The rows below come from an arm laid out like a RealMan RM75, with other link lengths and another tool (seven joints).
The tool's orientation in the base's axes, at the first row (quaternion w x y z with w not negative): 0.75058, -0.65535, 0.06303, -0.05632
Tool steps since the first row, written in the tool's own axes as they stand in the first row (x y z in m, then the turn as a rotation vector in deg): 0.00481, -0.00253, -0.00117, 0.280, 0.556, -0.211; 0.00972, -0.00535, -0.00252, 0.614, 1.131, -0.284; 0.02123, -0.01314, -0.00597, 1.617, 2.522, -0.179; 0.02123, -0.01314, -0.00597, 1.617, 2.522, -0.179; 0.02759, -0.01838, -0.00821, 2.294, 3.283, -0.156; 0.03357, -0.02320, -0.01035, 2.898, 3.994, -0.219; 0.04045, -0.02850, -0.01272, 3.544, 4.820, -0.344; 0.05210, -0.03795, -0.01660, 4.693, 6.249, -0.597; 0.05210, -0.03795, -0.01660, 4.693, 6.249, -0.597
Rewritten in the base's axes. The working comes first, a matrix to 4 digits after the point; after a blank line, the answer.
The tool's axes in the first row as the columns of a matrix, in the base's axes (used below as rounded here):
0.9857, 0.0019, 0.1684
-0.1672, 0.1347, 0.9767
-0.0208, -0.9909, 0.1331

0.00454, -0.00229, 0.00225, 0.242, -0.178, -0.585; 0.00915, -0.00481, 0.00476, 0.560, -0.228, -1.171; 0.01990, -0.01115, 0.01178, 1.569, -0.105, -2.557; 0.01990, -0.01115, 0.01178, 1.569, -0.105, -2.557; 0.02578, -0.01511, 0.01655, 2.241, -0.094, -3.322; 0.03130, -0.01885, 0.02091, 2.827, -0.160, -4.047; 0.03768, -0.02303, 0.02571, 3.445, -0.279, -4.896; 0.04849, -0.03004, 0.03431, 4.537, -0.526, -6.369; 0.04849, -0.03004, 0.03431, 4.537, -0.526, -6.369
